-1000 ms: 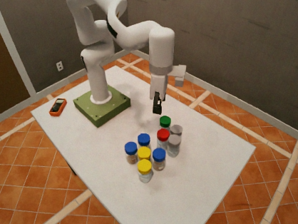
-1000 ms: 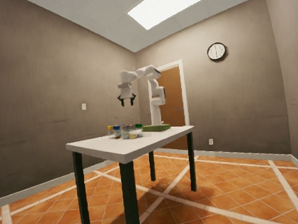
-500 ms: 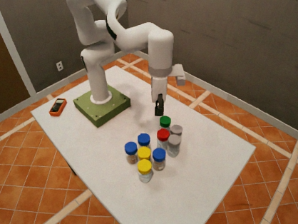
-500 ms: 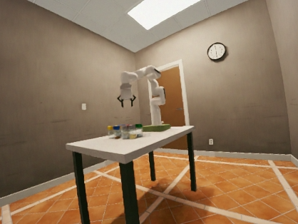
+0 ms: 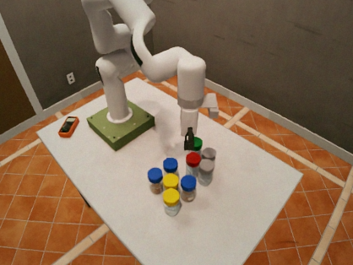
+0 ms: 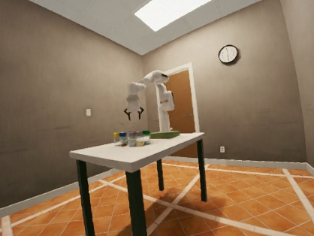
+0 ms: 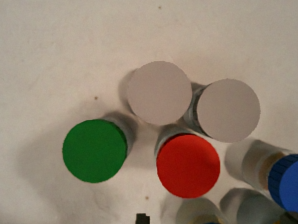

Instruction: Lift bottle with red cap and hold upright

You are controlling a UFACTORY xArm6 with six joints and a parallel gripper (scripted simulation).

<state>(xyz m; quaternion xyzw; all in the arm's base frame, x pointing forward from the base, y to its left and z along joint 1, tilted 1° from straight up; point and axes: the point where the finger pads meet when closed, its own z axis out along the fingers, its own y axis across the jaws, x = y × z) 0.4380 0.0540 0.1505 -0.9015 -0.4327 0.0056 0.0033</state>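
My hand is 10 mm short of the red-capped bottle, 20 mm to the right of it and 160 mm above it. Round my hand: green-capped bottle 40 mm behind, 80 mm to the left, 160 mm below; then grey-capped bottle 30 mm ahead, 80 mm to the left, 160 mm below.
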